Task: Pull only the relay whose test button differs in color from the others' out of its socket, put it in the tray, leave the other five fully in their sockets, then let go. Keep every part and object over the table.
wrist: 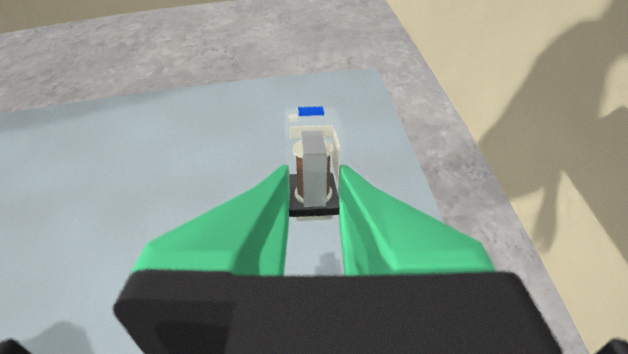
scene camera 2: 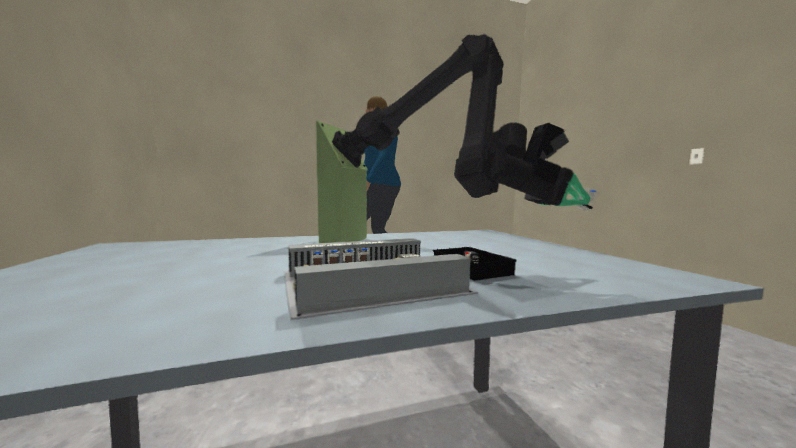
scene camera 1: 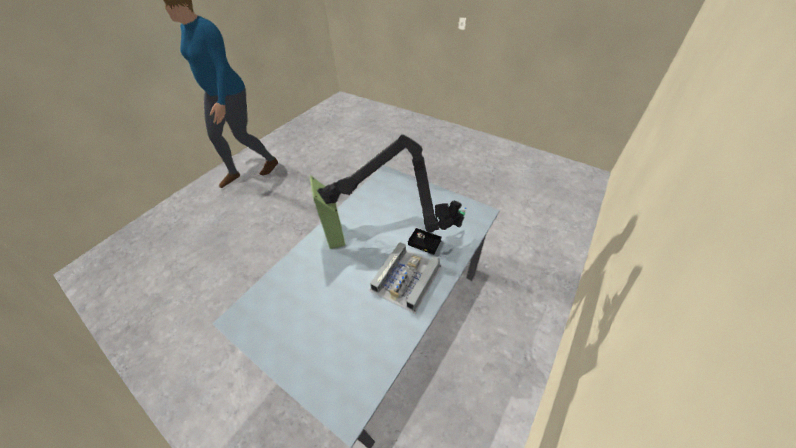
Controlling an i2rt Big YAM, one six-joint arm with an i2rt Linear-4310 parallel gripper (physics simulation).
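Places are measured from the arm's base along level axes (x ahead, y left, z up), in metres.
Where they show: gripper, fingertip midpoint: (wrist: 314,178) (scene camera 2: 584,200) (scene camera 1: 462,212); arm's base, link origin: (scene camera 2: 345,150) (scene camera 1: 326,196).
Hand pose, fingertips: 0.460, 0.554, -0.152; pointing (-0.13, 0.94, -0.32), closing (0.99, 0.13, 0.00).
Observation:
Things, the pixels of their top centre, and the offset from my fingertips, as dx, dy, dz. "pt": a spot on its surface instead.
- clear-cased relay, top centre: (wrist: 312,124) (scene camera 2: 587,187) -0.001, +0.003, +0.028
- black tray, top centre: (scene camera 2: 471,254) (scene camera 1: 424,239) -0.079, -0.208, -0.130
- small relay-like object, top centre: (scene camera 2: 471,252) (scene camera 1: 421,234) -0.122, -0.196, -0.135
- table's corner, surface spot: (wrist: 376,71) (scene camera 1: 499,211) pt +0.049, +0.315, -0.165
My gripper (scene camera 1: 463,212) (scene camera 2: 589,201) (wrist: 314,178) is shut on a clear-cased relay (scene camera 2: 593,193) (wrist: 314,165) with a blue button, tilted outward and high above the table, beyond the tray. The black tray (scene camera 1: 425,248) (scene camera 2: 496,270) stands on the table beside the relay panel. A small relay-like object (scene camera 1: 421,235) (scene camera 2: 474,257) with a reddish spot sits in the tray; its details are too small to tell. Several relays (scene camera 2: 317,258) with blue buttons stand in the socket row, partly hidden behind the near duct in scene camera 2. Their seating is too small to judge.
Two grey wire ducts (scene camera 1: 423,283) (scene camera 2: 384,284) flank the socket row. The green arm stand (scene camera 1: 330,225) (scene camera 2: 340,200) is at the table's far side. The table's corner (scene camera 1: 497,212) (wrist: 376,71) lies past the gripper. A person (scene camera 1: 208,72) (scene camera 2: 383,166) is beyond the table.

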